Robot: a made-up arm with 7 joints. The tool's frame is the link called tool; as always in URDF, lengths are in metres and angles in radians. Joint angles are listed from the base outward.
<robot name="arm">
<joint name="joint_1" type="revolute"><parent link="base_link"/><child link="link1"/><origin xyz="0 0 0"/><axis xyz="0.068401 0.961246 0.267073"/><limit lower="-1.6" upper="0.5"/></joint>
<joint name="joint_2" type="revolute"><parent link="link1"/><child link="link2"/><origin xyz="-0.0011 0.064 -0.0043"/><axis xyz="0.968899 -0.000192 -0.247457"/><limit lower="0" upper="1.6"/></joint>
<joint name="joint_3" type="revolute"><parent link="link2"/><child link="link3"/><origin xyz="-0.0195 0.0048 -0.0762"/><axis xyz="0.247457 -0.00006 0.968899"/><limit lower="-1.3" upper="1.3"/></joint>
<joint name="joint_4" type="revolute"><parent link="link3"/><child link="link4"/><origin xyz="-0.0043 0 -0.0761"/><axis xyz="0.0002 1 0.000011"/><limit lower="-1.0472" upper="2.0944"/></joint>
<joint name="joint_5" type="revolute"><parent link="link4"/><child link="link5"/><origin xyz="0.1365 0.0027 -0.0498"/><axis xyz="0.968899 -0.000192 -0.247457"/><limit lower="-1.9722" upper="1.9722"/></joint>
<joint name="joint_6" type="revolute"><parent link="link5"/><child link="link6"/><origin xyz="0.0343 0 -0.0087"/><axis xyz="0.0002 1 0.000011"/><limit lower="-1.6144" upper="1.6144"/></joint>
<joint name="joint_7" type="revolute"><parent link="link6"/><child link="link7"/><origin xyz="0.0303 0 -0.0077"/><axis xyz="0.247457 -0.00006 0.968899"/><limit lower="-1.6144" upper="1.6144"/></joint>
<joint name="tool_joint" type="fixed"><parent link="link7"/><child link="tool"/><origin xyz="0 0 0" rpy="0 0.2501 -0.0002"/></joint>
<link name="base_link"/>
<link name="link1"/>
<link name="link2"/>
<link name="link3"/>
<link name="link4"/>
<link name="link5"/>
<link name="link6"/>
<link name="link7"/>
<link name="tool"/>
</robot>
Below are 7 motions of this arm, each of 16 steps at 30 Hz.
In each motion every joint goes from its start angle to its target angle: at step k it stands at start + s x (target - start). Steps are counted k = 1, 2, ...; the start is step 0. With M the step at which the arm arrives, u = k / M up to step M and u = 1 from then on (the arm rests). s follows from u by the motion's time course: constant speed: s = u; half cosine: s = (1 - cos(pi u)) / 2; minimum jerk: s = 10 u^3 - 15 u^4 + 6 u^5.
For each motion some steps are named. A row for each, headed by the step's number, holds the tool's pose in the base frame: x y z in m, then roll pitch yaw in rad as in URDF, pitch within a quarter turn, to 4 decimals.
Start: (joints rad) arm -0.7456 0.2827 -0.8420 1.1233 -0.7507 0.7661 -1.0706
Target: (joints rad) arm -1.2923 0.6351 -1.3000 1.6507 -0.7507 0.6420 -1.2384
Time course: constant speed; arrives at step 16
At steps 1, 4, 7, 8, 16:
1: 0.2227 0.0798 -0.2925 -1.5758 0.6108 -1.9099
4: 0.2456 0.1113 -0.2733 -1.5554 0.7492 -1.9032
7: 0.2671 0.1436 -0.2467 -1.5182 0.8892 -1.8649
8: 0.2736 0.1543 -0.2362 -1.4995 0.9355 -1.8427
16: 0.3043 0.2355 -0.1279 -1.0297 1.2557 -1.2976

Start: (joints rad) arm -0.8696 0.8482 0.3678 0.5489 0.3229 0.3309 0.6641
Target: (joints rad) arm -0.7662 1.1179 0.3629 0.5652 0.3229 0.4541 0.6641
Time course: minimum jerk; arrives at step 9
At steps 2, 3, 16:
2: 0.2794 0.2736 -0.0058 0.5403 -0.5384 1.2563
3: 0.2740 0.2802 -0.0017 0.5653 -0.5532 1.2782
16: 0.2416 0.3120 0.0276 0.6985 -0.6553 1.4079

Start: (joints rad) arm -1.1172 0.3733 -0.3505 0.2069 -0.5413 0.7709 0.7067
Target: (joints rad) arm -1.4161 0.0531 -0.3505 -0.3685 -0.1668 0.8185 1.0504
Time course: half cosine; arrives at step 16
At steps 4, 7, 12, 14, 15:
4: 0.3061 -0.0278 0.0051 0.2648 0.0322 0.1911
7: 0.2778 -0.0549 0.0468 0.1882 -0.1954 0.1833
12: 0.2097 -0.0807 0.1081 -0.0773 -0.5552 0.2850
14: 0.1912 -0.0826 0.1196 -0.1762 -0.6239 0.3397
15: 0.1862 -0.0828 0.1224 -0.2048 -0.6401 0.3563

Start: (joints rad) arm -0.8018 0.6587 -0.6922 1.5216 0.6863 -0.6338 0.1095
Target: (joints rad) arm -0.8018 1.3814 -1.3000 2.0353 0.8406 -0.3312 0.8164
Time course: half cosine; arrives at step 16
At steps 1, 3, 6, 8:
1: 0.2139 0.2390 -0.2436 1.5141 0.7969 -0.1457
3: 0.2050 0.2611 -0.2338 1.6658 0.7898 -0.0057
6: 0.1738 0.3219 -0.1928 2.0928 0.6883 0.3569
8: 0.1431 0.3640 -0.1455 2.3963 0.5396 0.5663

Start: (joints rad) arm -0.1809 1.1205 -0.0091 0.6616 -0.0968 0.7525 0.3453
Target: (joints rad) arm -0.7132 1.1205 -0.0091 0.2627 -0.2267 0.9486 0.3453
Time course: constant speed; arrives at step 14
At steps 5, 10, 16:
5: 0.2152 0.3011 -0.1096 1.2819 0.1890 1.2474
10: 0.2554 0.2652 -0.0585 1.0572 0.1514 1.0883
16: 0.2739 0.2349 -0.0120 0.8953 0.0921 0.9642

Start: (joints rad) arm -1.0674 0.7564 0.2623 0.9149 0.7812 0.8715 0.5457
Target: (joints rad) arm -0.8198 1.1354 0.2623 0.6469 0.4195 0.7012 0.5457
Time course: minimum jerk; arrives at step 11
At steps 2, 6, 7, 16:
2: 0.2988 0.2670 -0.0510 1.1708 -0.2715 1.4489
6: 0.2660 0.3033 -0.0148 1.0310 -0.3814 1.4765
7: 0.2570 0.3099 -0.0025 0.9957 -0.4219 1.4728
16: 0.2440 0.3163 0.0183 0.9476 -0.4937 1.4539

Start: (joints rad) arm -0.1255 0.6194 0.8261 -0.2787 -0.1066 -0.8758 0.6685
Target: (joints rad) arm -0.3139 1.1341 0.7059 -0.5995 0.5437 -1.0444 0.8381
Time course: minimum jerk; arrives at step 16
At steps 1, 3, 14, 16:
1: 0.1437 0.2400 -0.0038 -1.3611 -1.3164 2.1708
3: 0.1453 0.2356 0.0026 -1.5544 -1.3497 2.3552
14: 0.1455 0.1324 0.0829 2.7897 -0.5166 -2.1439
16: 0.1451 0.1306 0.0835 2.7856 -0.4972 -2.1424

